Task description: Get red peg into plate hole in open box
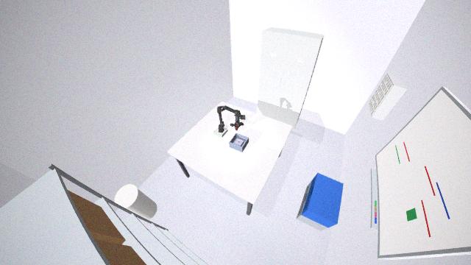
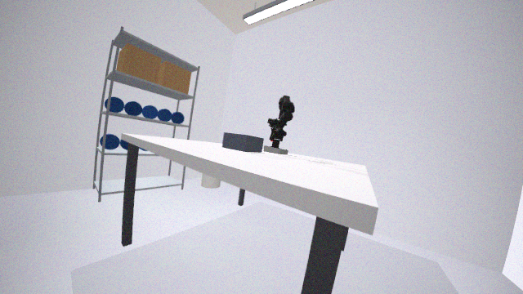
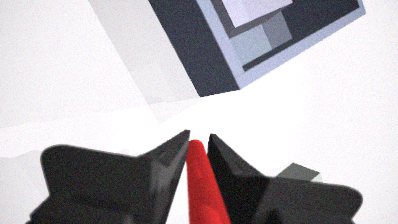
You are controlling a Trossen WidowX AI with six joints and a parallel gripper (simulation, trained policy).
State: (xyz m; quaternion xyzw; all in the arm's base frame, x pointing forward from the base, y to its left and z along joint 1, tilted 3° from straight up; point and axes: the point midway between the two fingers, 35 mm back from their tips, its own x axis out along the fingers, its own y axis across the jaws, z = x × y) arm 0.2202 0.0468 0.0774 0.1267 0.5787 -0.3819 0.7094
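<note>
Right now the pale plate is 15 cm to the right of my gripper tip, 9 cm ahead of it and 5 cm below it. Round my gripper tip: red peg 3 cm above, 2 cm to the left, 1 cm behind; then grey box 15 cm to the right, 9 cm ahead, 7 cm below.
</note>
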